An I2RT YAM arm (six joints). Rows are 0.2 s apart.
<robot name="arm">
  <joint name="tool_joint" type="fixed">
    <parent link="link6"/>
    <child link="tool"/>
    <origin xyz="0 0 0" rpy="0 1.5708 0"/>
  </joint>
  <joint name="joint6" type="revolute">
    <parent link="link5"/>
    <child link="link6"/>
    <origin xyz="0.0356 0 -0.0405" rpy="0 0 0"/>
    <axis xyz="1 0 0"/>
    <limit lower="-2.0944" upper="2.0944"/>
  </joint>
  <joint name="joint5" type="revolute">
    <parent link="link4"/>
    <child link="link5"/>
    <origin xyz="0.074 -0.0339 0.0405" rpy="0 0 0"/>
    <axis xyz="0 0 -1"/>
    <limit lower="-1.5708" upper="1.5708"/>
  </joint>
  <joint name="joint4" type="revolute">
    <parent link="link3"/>
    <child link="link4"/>
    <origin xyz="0.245 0.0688 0.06" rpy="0 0 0"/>
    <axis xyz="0 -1 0"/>
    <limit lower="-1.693" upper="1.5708"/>
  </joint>
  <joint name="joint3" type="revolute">
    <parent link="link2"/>
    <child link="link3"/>
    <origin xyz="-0.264 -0.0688 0" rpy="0 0 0"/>
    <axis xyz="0 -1 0"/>
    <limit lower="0" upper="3.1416"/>
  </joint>
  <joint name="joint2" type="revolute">
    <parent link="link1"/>
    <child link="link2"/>
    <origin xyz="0.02 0.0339 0.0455" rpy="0 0 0"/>
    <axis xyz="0 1 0"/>
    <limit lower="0" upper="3.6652"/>
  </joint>
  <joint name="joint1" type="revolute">
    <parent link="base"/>
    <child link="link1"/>
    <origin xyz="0 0 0.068" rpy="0 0 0"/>
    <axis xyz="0 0 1"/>
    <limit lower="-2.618" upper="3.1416"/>
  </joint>
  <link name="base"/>
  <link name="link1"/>
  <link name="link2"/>
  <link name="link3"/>
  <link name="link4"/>
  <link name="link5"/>
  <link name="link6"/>
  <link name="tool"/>
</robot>
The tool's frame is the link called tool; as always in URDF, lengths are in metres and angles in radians.
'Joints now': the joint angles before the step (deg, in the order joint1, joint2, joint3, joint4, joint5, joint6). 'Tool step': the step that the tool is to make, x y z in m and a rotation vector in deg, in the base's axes. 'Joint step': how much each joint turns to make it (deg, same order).
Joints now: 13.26 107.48 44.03 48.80 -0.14 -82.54
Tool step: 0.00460 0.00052 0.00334 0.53 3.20 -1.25
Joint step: 0.00 -0.63 2.10 -5.73 0.85 1.55
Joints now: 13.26 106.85 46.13 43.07 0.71 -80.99
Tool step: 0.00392 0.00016 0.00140 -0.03 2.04 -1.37
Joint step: 0.00 -0.03 1.62 -3.65 1.15 0.85
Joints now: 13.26 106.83 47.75 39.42 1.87 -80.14
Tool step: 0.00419 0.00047 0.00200 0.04 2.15 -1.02
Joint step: 0.00 0.00 1.83 -3.95 0.76 0.86
